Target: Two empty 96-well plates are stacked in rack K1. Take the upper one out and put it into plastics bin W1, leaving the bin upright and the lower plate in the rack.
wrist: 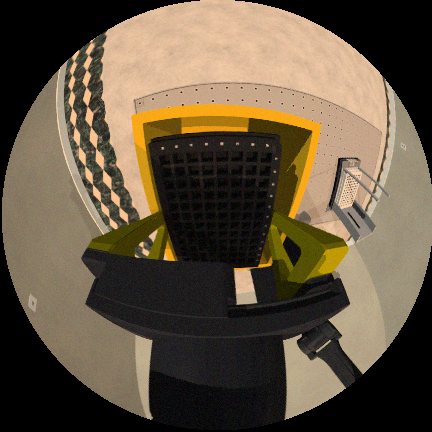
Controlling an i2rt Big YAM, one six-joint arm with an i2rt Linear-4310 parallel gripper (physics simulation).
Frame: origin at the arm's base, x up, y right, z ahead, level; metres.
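Seen in the pictures: gripper, between the fingertips: (217,214).
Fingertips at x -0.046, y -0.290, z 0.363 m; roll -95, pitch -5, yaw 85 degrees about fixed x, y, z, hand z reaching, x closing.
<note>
A point is followed by its place in that frame.
My gripper (217,214) @(x -0.046, y -0.290, z 0.363 m) is shut on a black 96-well plate (217,192) @(x -0.038, y -0.293, z 0.389 m), with a yellow-green finger at each long side. The plate's wells face the camera. The plate is in front of the opening of the orange-yellow bin W1 (227,110) @(x -0.043, y -0.292, z 0.445 m), whose rim shows beyond its far edge and along both sides. The bin looks upright. How high the plate is relative to the rim I cannot tell. Rack K1 (366,226) @(x -0.094, y 0.151, z 0.284 m) is at the right, with grey rods and a grey bracket. A pale plate (349,189) @(x -0.190, y 0.096, z 0.338 m) is in it. The plate hides most of the bin's floor.
A perforated board (330,112) @(x -0.223, y -0.041, z 0.508 m) lies under and behind the bin and reaches to the rack at the right. A band of dark and pale diamond pattern (95,150) runs along the left side of the table. A black jointed part (320,340) shows at the lower right.
</note>
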